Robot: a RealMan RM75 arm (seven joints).
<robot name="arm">
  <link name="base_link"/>
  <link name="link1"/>
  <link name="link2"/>
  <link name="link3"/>
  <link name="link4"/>
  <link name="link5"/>
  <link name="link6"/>
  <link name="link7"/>
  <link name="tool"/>
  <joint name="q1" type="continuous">
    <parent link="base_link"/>
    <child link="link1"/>
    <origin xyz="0 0 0.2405"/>
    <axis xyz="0 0 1"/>
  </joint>
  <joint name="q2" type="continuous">
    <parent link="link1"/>
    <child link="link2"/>
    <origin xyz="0 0 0"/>
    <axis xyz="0 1 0"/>
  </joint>
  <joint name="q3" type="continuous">
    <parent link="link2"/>
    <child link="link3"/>
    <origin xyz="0 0 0.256"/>
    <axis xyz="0 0 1"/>
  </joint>
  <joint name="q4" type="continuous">
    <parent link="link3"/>
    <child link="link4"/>
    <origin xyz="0 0 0"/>
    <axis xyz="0 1 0"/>
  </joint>
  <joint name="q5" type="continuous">
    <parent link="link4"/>
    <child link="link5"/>
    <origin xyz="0 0 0.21"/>
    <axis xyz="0 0 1"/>
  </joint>
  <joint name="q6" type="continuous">
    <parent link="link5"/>
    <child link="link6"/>
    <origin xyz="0 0 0"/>
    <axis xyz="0 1 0"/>
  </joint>
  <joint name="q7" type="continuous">
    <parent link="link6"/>
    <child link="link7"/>
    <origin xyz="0 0 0.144"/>
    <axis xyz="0 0 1"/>
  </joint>
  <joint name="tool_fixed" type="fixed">
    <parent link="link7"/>
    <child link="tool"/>
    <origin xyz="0 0 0"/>
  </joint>
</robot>
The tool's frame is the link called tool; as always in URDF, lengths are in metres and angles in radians. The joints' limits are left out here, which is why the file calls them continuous.
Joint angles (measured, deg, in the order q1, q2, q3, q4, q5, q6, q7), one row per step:
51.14 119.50 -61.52 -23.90 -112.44 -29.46 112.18
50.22 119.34 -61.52 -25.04 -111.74 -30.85 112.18
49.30 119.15 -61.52 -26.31 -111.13 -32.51 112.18
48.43 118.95 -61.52 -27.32 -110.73 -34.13 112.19
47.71 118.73 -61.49 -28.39 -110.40 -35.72 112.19
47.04 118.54 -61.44 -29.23 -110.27 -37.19 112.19
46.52 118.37 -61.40 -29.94 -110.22 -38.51 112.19
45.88 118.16 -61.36 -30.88 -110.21 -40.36 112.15
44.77 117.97 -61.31 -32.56 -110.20 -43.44 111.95
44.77 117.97 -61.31 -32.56 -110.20 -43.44 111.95
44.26 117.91 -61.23 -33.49 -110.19 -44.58 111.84
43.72 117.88 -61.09 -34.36 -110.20 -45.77 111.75
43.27 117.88 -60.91 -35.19 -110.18 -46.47 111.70
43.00 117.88 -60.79 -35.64 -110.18 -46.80 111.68
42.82 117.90 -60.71 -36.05 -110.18 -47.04 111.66
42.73 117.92 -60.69 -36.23 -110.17 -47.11 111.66
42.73 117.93 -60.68 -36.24 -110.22 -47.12 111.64
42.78 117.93 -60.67 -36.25 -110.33 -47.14 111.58
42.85 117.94 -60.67 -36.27 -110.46 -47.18 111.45
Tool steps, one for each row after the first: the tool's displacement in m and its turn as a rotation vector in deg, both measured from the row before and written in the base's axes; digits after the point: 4 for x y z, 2 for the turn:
0.0011 -0.0015 0.0030 -0.20 1.07 0.11
0.0005 -0.0016 0.0033 -0.36 1.05 0.34
0.0014 -0.0022 0.0026 -0.54 0.82 0.25
0.0001 -0.0015 0.0031 -0.46 0.72 0.47
0.0009 -0.0020 0.0023 -0.57 0.51 0.36
0.0004 -0.0017 0.0019 -0.57 0.39 0.39
0.0001 -0.0024 0.0022 -0.88 0.45 0.65
-0.0005 -0.0048 0.0027 -1.53 0.71 1.25
0.0000 0.0000 0.0000 0.00 0.00 0.00
-0.0005 -0.0015 0.0021 -0.34 0.26 0.61
-0.0001 -0.0019 0.0018 -0.41 0.32 0.51
-0.0002 -0.0009 0.0022 0.02 0.25 0.36
0.0002 -0.0005 0.0013 0.07 0.13 0.14
-0.0004 -0.0002 0.0011 0.08 0.09 0.19
-0.0001 -0.0001 0.0004 0.05 0.04 0.06
0.0000 0.0000 -0.0001 -0.02 -0.04 0.03
-0.0003 0.0001 0.0000 -0.03 -0.13 0.12
-0.0005 0.0001 -0.0001 -0.06 -0.19 0.21

